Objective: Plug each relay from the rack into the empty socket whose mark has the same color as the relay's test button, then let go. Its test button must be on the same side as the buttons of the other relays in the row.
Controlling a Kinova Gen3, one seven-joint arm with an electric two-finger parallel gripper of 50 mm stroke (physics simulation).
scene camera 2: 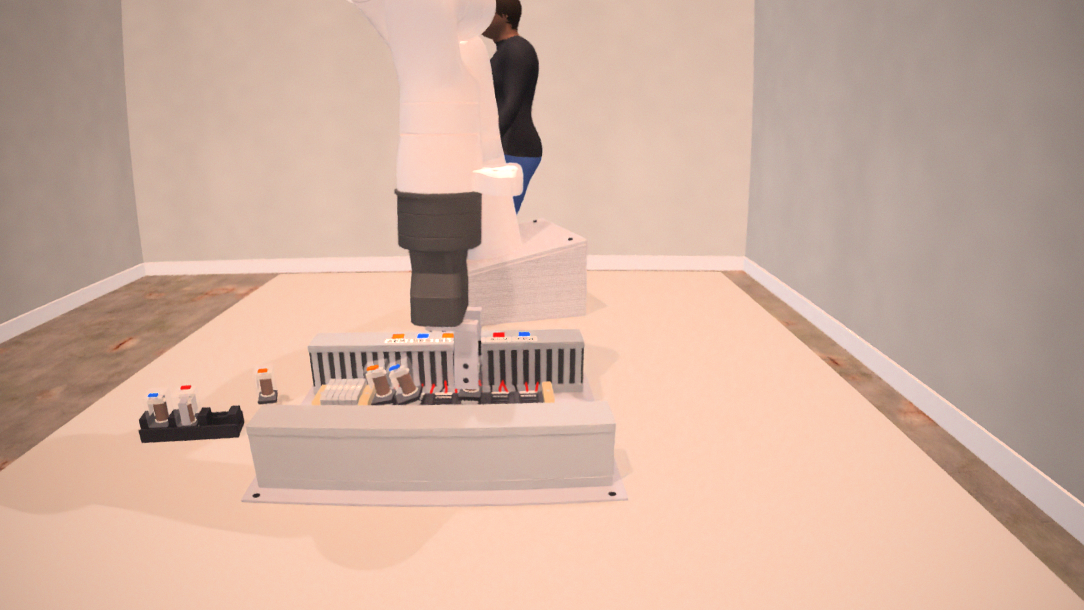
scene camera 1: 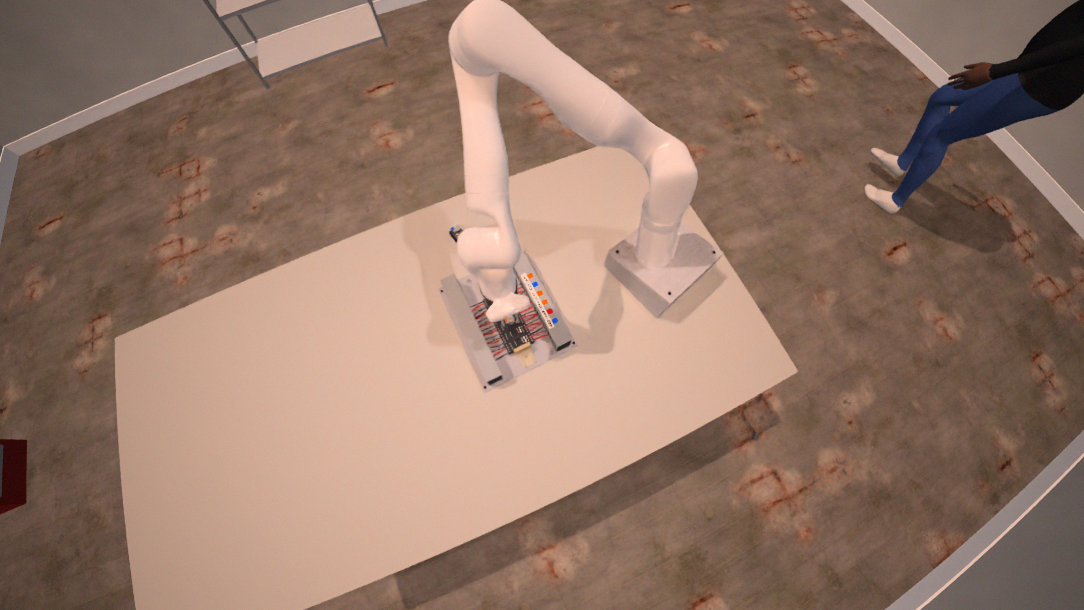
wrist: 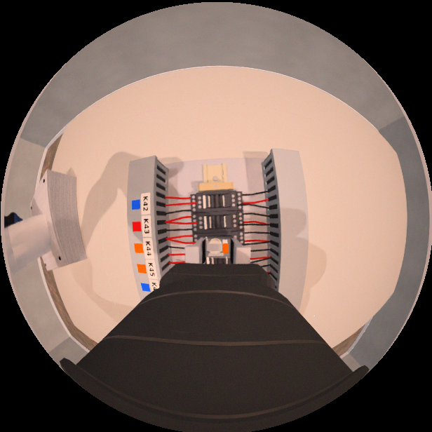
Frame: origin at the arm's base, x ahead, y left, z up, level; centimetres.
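Seen in the pictures: gripper, between the fingertips: (scene camera 2: 468, 380) (scene camera 1: 509, 319); arm's base, origin of its link: (scene camera 2: 492, 250) (scene camera 1: 652, 254).
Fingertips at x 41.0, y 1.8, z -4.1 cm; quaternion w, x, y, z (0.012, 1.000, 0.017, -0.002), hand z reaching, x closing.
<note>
Pixels of each thing's top centre, then the offset from my fingertips to it. "spot": a spot on its surface instead.
- K42, centre of its top: (scene camera 2: 528, 395) dz -2.1, dx -1.4, dy +5.6 cm
- bare socket, a spot on its surface: (scene camera 2: 441, 396) spot: dz -2.1, dx -0.7, dy -2.9 cm
- black rack, centre of its top: (scene camera 2: 189, 412) dz -3.0, dx +4.2, dy -28.7 cm
- red-button relay, centre of its top: (scene camera 2: 183, 389) dz -0.4, dx +4.3, dy -28.8 cm
My gripper (scene camera 2: 466, 375) (wrist: 217, 246) is shut on a clear relay (wrist: 215, 246) with an orange test button, upright in line with the orange-marked K44 socket; the fingers hide whether it is fully seated. Its button faces right in the wrist view, away from the marks. Bare sockets K43 (wrist: 216, 221) (scene camera 2: 501, 395) and K42 (wrist: 216, 201) (scene camera 2: 529, 395) have red and blue marks. A bare socket (scene camera 2: 441, 396) shows on the other side. Beyond it stand a blue-button relay (scene camera 2: 405, 383) and an orange-button relay (scene camera 2: 380, 384). The black rack (scene camera 2: 189, 433) holds a blue-button relay (scene camera 2: 159, 410) and a red-button relay (scene camera 2: 187, 411).
Another orange-button relay (scene camera 2: 265, 384) stands beside the rack. Grey slotted ducts (scene camera 2: 432, 455) (wrist: 289, 215) (scene camera 1: 469, 333) flank the row, with red and black wires between. White terminal blocks (scene camera 2: 342, 390) stand at the row's left end. The arm's base (scene camera 1: 664, 273) (scene camera 2: 530, 284) is behind the marked duct.
</note>
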